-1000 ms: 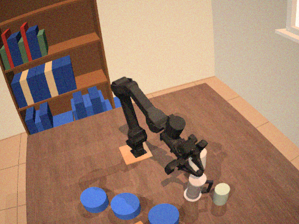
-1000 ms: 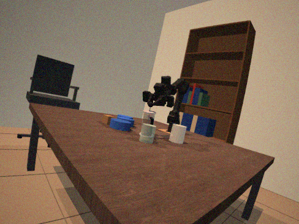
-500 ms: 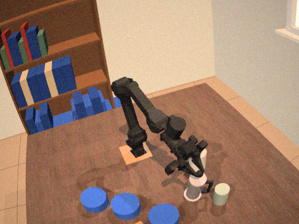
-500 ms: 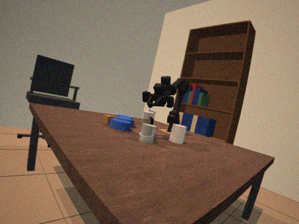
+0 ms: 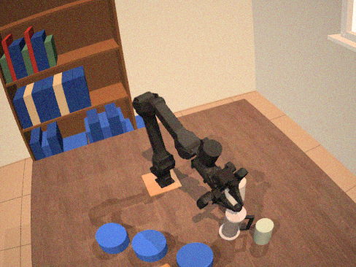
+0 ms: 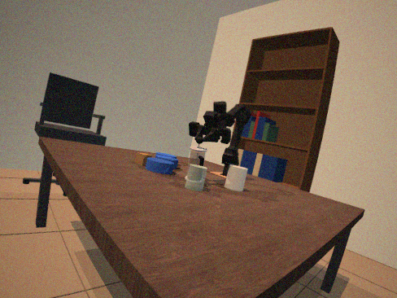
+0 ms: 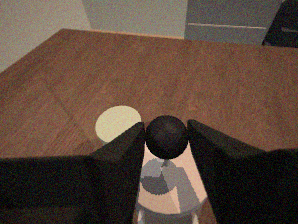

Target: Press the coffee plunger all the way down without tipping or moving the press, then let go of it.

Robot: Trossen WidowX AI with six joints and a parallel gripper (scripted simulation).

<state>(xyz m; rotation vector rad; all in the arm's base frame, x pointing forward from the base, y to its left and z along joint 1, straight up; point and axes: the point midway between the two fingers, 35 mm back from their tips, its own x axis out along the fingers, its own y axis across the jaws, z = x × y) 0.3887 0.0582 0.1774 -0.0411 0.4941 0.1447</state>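
The glass coffee press is 1 cm behind my gripper tip, 1 cm to the left of it and 9 cm below it.
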